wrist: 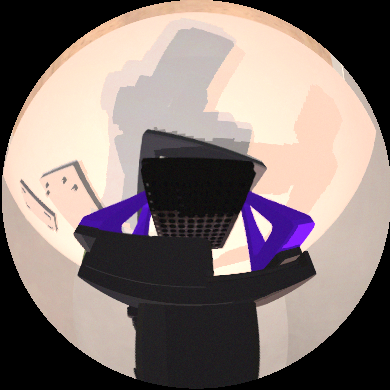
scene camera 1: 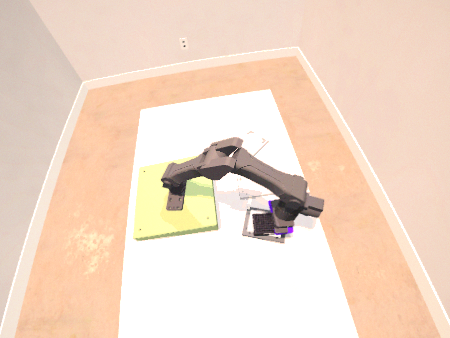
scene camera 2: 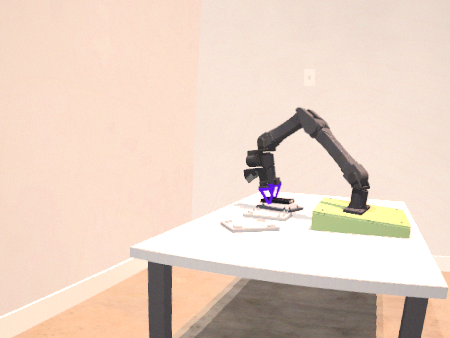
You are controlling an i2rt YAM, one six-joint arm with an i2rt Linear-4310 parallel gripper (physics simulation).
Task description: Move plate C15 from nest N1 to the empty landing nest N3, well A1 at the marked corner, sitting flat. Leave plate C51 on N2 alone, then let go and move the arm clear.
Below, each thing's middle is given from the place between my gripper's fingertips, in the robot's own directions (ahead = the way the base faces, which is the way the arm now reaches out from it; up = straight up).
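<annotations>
Taking the black perforated plate point(wrist: 187, 196) as my reference, I find my hand 1 cm below it and 2 cm past it.
</annotations>
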